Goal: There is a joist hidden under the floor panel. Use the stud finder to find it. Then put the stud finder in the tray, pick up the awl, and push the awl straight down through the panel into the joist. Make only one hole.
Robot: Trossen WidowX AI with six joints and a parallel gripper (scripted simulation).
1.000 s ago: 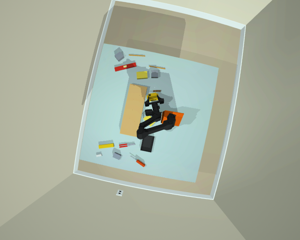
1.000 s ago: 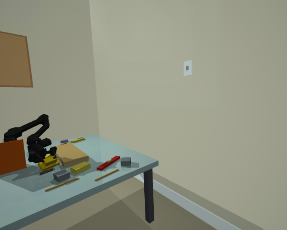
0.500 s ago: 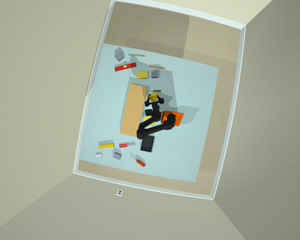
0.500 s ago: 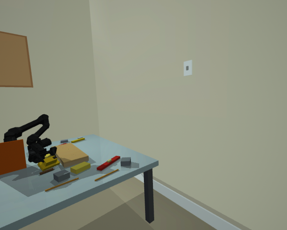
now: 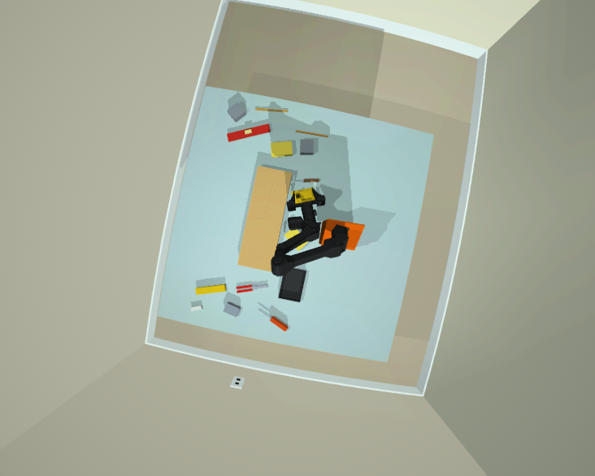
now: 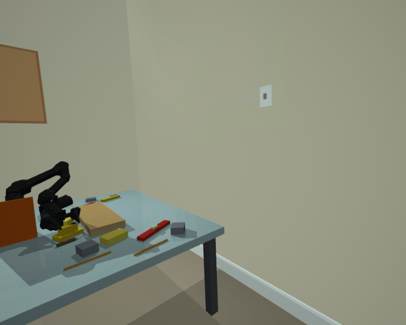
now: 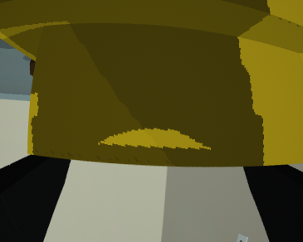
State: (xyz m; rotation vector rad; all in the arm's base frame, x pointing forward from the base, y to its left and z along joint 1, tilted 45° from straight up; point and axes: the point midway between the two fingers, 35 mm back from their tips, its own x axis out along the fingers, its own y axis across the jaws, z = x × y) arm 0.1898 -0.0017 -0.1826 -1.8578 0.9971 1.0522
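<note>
The yellow stud finder lies 30 mm to the left of my gripper tip and 20 mm below it. From my gripper tip the other things lie so: awl: 60 mm to the right, 50 mm below; red level: 360 mm ahead, 220 mm to the right, 50 mm below; dark tray: 480 mm to the left, 80 mm behind, 50 mm below.
</note>
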